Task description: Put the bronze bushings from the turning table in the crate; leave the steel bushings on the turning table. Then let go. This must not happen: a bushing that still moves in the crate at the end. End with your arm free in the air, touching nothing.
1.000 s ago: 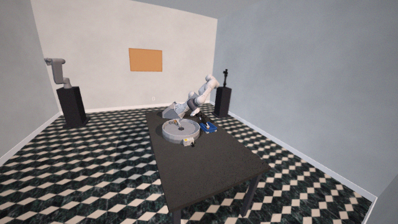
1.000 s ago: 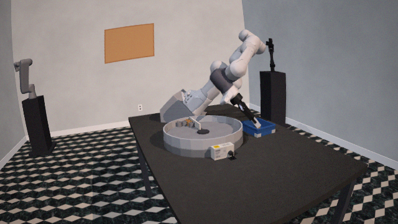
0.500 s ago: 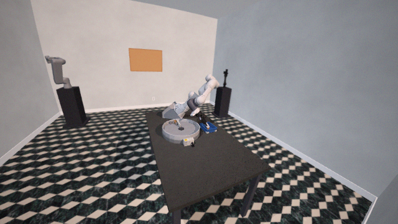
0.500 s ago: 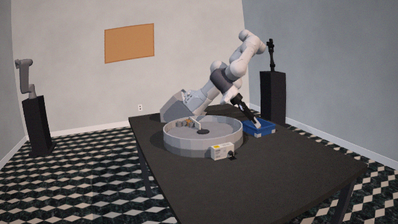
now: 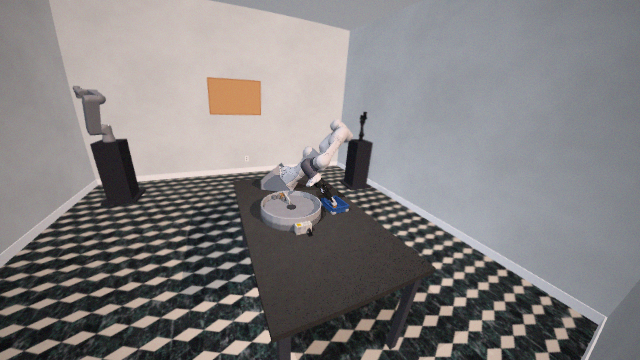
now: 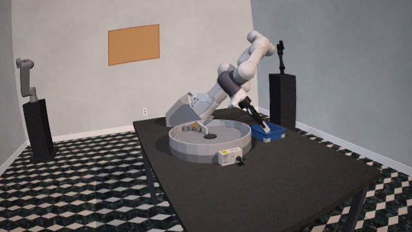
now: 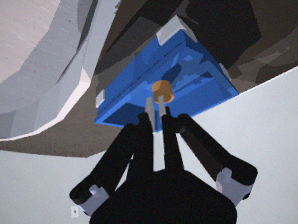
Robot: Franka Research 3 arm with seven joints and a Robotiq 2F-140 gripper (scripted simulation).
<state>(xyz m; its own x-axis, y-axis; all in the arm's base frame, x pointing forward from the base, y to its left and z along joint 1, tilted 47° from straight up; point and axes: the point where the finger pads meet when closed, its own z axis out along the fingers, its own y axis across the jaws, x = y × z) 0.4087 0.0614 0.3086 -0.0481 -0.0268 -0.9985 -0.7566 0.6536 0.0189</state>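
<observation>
The blue crate is 1 cm behind my hand, 2 cm to the left of it and 3 cm below it. Round my hand: round grey turning table (1 cm behind, 33 cm to the right, 1 cm below).
</observation>
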